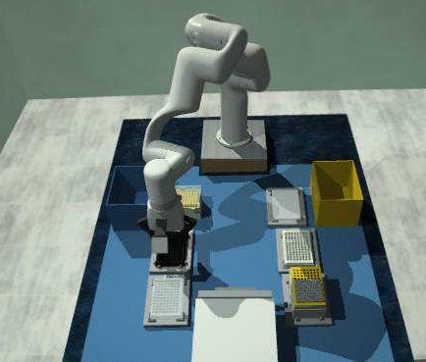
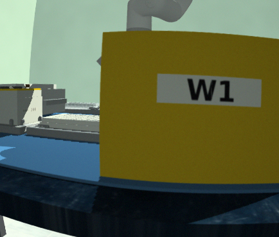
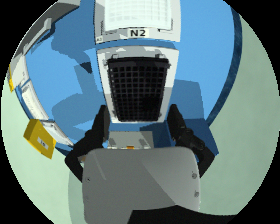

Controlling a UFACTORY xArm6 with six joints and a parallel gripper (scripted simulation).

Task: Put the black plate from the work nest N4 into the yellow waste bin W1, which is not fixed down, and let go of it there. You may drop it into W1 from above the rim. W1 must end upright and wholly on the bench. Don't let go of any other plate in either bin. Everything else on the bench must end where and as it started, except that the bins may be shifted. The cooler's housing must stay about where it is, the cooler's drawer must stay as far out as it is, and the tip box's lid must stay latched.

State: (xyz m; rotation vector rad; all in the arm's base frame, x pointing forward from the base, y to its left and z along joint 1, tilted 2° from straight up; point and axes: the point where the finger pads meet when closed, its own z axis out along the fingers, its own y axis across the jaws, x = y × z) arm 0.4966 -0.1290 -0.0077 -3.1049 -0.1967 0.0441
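Right now the black plate is 50 mm below my hand. Also, from my hand: blue bin (160 mm behind, 150 mm to the right, 30 mm below); clear plate (170 mm ahead, 50 mm below, 20 mm to the left); grey work nest (60 mm below).
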